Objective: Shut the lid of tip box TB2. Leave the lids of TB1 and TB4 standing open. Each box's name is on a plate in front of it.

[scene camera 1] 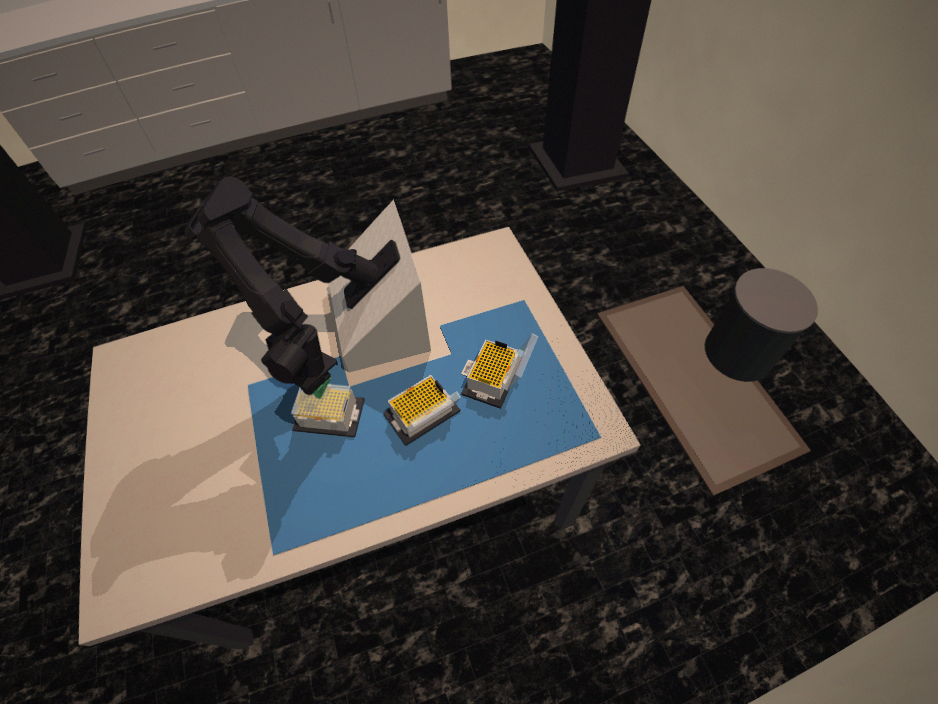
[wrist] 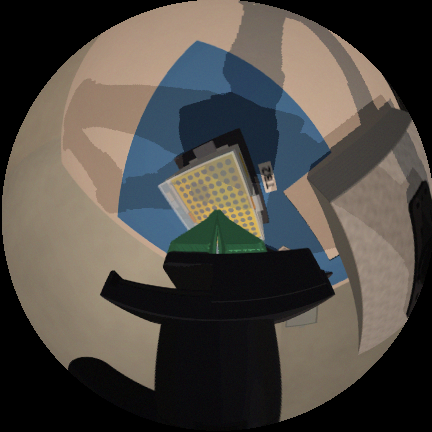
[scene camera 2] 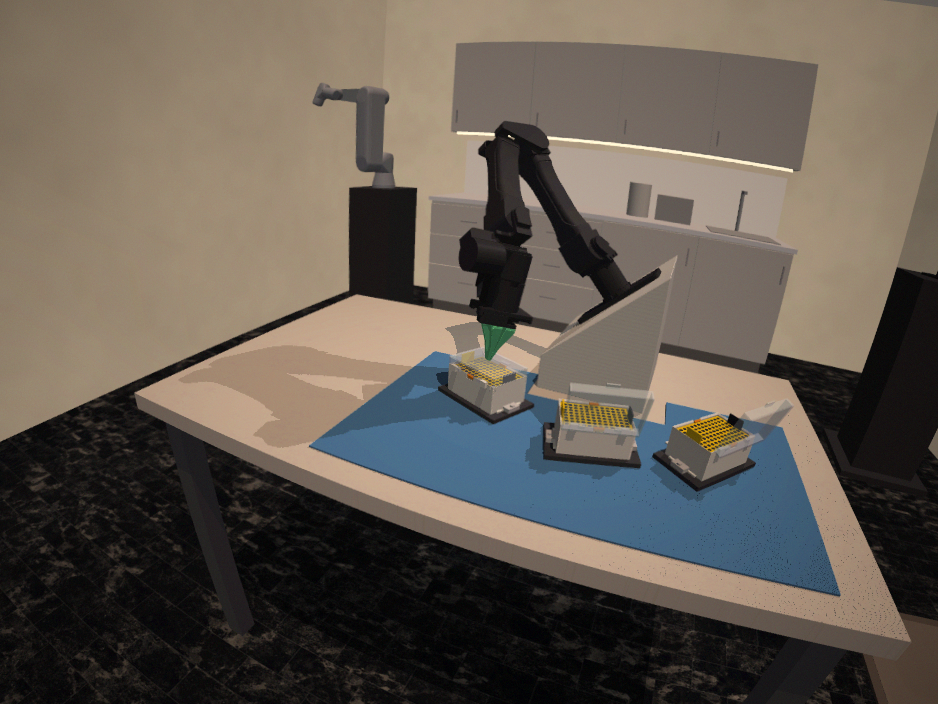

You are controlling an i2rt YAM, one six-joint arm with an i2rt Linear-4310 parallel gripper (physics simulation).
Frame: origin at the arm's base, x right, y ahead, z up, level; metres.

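Seen in the pictures: gripper, fingertip midpoint: (scene camera 1: 318, 397) (wrist: 216, 214) (scene camera 2: 487, 359); arm's base, link origin: (scene camera 1: 372, 275) (scene camera 2: 620, 298).
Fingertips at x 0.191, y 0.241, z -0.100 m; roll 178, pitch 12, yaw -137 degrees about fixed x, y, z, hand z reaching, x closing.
Pixels of each thing's top centre, then the offset from my fingertips to it. Level surfaces: height alone.
- Tip box TB2, top centre: (wrist: 225, 217) (scene camera 2: 492, 360) (scene camera 1: 322, 395) dx -0.009, dy -0.004, dz +0.000 m
- middle box, top centre: (scene camera 2: 596, 408) (scene camera 1: 416, 395) dx -0.220, dy +0.057, dz -0.011 m
- right box, top centre: (scene camera 2: 710, 425) (scene camera 1: 488, 360) dx -0.410, dy +0.015, dz -0.011 m
- blue mat, surface height: dz -0.077 m
- table, surface height: dz -0.080 m
- right box's open lid, top centre: (scene camera 2: 764, 398) (scene camera 1: 521, 350) (wrist: 303, 327) dx -0.470, dy +0.065, dz +0.076 m
Tip box TB2 (scene camera 1: 322, 422) (scene camera 2: 484, 394) stands at the mat's left end in the scene views; its name plate (wrist: 267, 177) is readable in the wrist view. Its clear lid (scene camera 1: 337, 401) (wrist: 215, 175) lies over the yellow tip rack and looks down or nearly down; whether it is fully seated I cannot tell. My gripper (scene camera 1: 319, 395) (scene camera 2: 489, 358) (wrist: 216, 214) is shut and empty, its green fingertips at or just above the lid. The middle box (scene camera 1: 420, 406) (scene camera 2: 594, 442) and right box (scene camera 1: 492, 369) (scene camera 2: 703, 456) have lids standing open; I cannot read their plates.
The sloped arm mount (scene camera 1: 386, 325) (scene camera 2: 606, 348) (wrist: 372, 245) stands behind the boxes. The boxes stand on a blue mat (scene camera 1: 363, 484) (scene camera 2: 454, 462) on the table (scene camera 1: 166, 378). The right box's open lid (scene camera 1: 528, 354) (scene camera 2: 769, 419) leans outward to the right.
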